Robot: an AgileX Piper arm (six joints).
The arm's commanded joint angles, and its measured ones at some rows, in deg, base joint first. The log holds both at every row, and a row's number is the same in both.
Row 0, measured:
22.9, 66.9, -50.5, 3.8, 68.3, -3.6
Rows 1 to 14, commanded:
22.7, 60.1, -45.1, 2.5, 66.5, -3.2
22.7, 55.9, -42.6, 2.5, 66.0, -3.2
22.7, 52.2, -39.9, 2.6, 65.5, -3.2
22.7, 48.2, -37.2, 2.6, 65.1, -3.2
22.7, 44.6, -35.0, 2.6, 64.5, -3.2
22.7, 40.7, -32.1, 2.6, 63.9, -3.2
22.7, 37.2, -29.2, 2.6, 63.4, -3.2
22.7, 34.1, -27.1, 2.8, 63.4, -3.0
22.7, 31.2, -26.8, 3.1, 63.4, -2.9
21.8, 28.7, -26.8, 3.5, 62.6, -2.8
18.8, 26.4, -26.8, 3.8, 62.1, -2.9
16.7, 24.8, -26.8, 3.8, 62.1, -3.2
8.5, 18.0, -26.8, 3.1, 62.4, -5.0
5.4, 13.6, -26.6, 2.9, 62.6, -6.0
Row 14, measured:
9.2, 18.4, -27.0, 3.7, 62.7, -4.1
